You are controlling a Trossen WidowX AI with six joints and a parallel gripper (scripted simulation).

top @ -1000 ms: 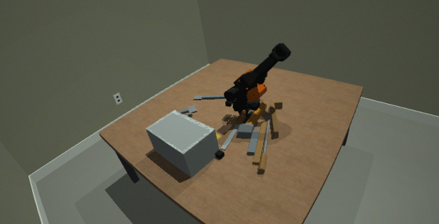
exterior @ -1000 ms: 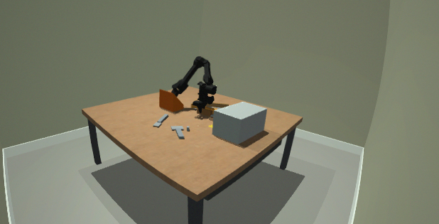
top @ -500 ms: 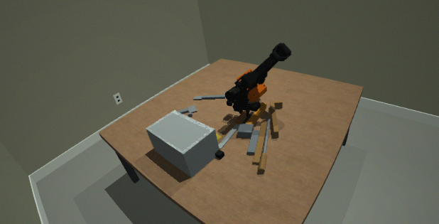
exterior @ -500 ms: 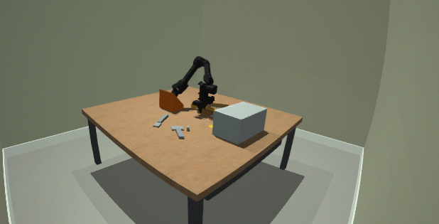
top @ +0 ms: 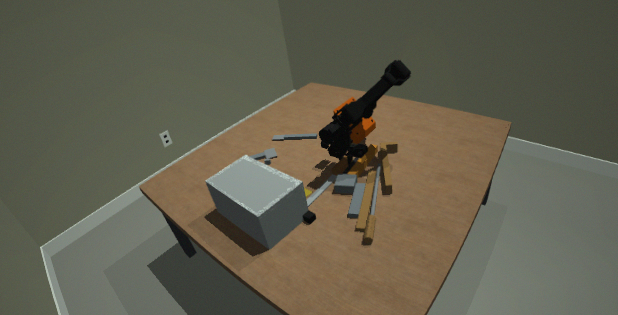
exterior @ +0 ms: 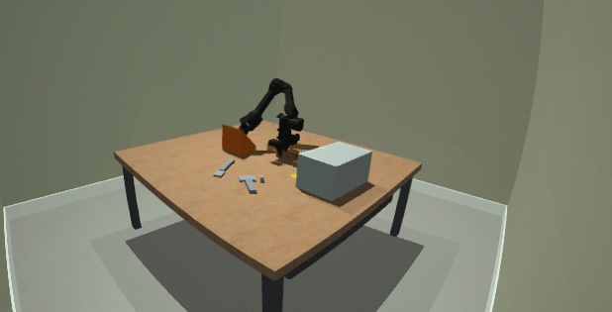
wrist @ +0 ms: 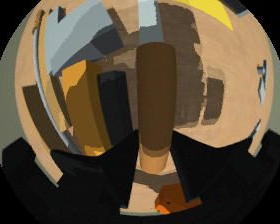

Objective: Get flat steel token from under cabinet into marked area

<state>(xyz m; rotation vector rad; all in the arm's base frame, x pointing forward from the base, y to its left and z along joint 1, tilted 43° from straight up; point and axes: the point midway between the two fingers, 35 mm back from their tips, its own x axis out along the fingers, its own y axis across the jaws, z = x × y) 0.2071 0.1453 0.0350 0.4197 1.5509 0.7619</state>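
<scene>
Now: gripper tip 10 cm short of the grey block, 9 cm to the right of it and 1 cm below it. Round my gripper tip: wooden stick: 11 cm ahead, 20 cm to the left; orange bar: 5 cm behind, 6 cm to the left, 1 cm above; grey t-piece: 18 cm ahead, 35 cm to the right.
</scene>
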